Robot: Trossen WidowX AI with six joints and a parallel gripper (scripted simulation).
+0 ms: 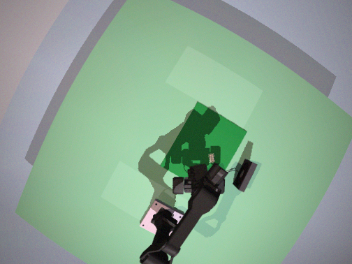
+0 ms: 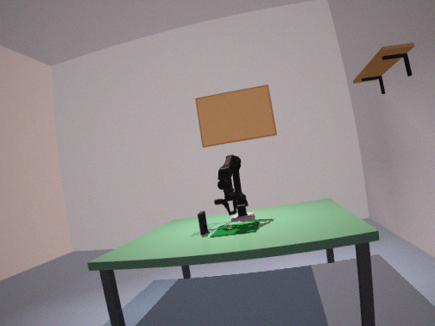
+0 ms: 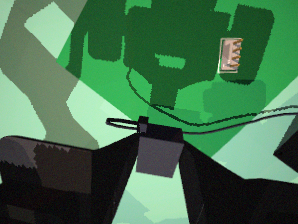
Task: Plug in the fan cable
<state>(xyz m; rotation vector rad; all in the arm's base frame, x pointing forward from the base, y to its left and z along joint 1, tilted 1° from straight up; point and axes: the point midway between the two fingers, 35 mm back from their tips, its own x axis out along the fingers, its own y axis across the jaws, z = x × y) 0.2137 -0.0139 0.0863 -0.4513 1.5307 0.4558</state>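
Now: gripper tip 11 cm short of the four-pin header, 8 cm above it and 1 cm to the left of it. Also, from my gripper tip: dark green board: 12 cm ahead, 9 cm below, 4 cm to the left; then dark grey fan plug: 1 cm behind; then black fan: 15 cm to the right, 12 cm ahead, 2 cm below.
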